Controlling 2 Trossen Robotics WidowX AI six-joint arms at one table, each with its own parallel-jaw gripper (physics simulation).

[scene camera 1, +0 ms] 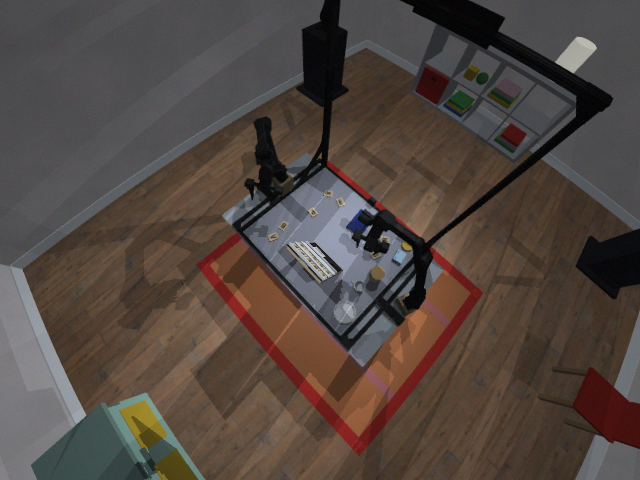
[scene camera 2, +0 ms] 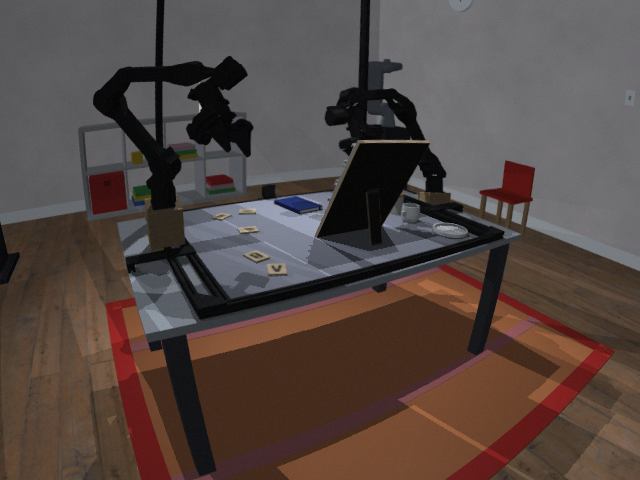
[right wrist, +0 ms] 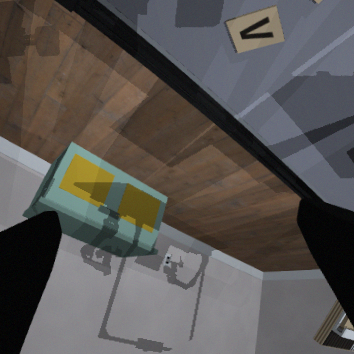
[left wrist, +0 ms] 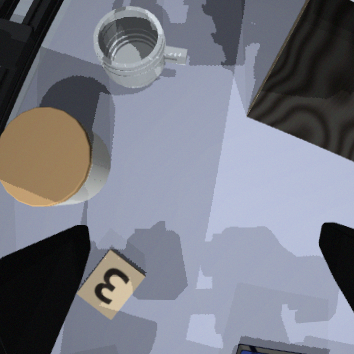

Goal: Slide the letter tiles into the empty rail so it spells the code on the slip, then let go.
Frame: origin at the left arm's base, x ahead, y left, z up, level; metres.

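Seen in the pictures: left gripper, between the fingertips: [scene camera 1: 365,251] [left wrist: 206,236]; right gripper, between the fingertips: [scene camera 1: 261,202] [scene camera 2: 239,153] [right wrist: 180,216]; left arm's base, origin of its link: [scene camera 1: 409,303] [scene camera 2: 434,192]; right arm's base, origin of its link: [scene camera 1: 282,177] [scene camera 2: 162,203].
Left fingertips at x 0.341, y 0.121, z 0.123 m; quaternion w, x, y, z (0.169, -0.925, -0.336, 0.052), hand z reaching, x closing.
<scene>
Pixels of each thing's top centre, then the offset from my left fingertips to it.
- V tile, centre of its top: [right wrist: 255,30] [scene camera 2: 276,268] [scene camera 1: 273,236] 0.351 m ahead, 0.406 m left, 0.166 m down
- wooden-lidded jar, centre of its top: [left wrist: 39,155] [scene camera 2: 393,192] [scene camera 1: 377,272] 0.120 m back, 0.040 m right, 0.103 m down
- mug, centre of its top: [left wrist: 138,37] [scene camera 2: 409,205] [scene camera 1: 358,284] 0.129 m back, 0.089 m left, 0.116 m down
- plate, centre of its top: [scene camera 2: 450,228] [scene camera 1: 344,312] 0.227 m back, 0.216 m left, 0.156 m down
- blue book, centre of its top: [scene camera 2: 297,202] [scene camera 1: 360,222] 0.213 m ahead, 0.125 m right, 0.157 m down
- light-blue box, centre of its top: [scene camera 1: 399,256] 0.085 m back, 0.227 m right, 0.146 m down
Several letter tiles lie flat on the table, among them a V tile [scene camera 1: 272,236] [scene camera 2: 276,269] [right wrist: 256,29], a tile [scene camera 1: 283,225] [scene camera 2: 256,256] beside it and another tile [scene camera 1: 312,211] [scene camera 2: 248,229]. A tilted board [scene camera 1: 314,260] [scene camera 2: 372,186] carries pale rails; their lettering and the code slip are too small to read. My left gripper [left wrist: 206,236] is open and empty above the table; a tile [left wrist: 111,284] with a 3-like mark shows near its left-hand fingertip in the left wrist view. My right gripper [scene camera 2: 238,151] [right wrist: 180,216] is open and empty, raised near the table's left end.
A wooden-lidded jar [scene camera 1: 377,273] [left wrist: 45,155], a mug [scene camera 1: 358,285] [scene camera 2: 410,212] [left wrist: 131,50] and a plate [scene camera 1: 344,312] [scene camera 2: 449,230] stand toward the left arm's end. A blue book [scene camera 1: 357,221] [scene camera 2: 297,204] lies by the far edge. A light-blue box [scene camera 1: 399,255] lies near the left arm.
</scene>
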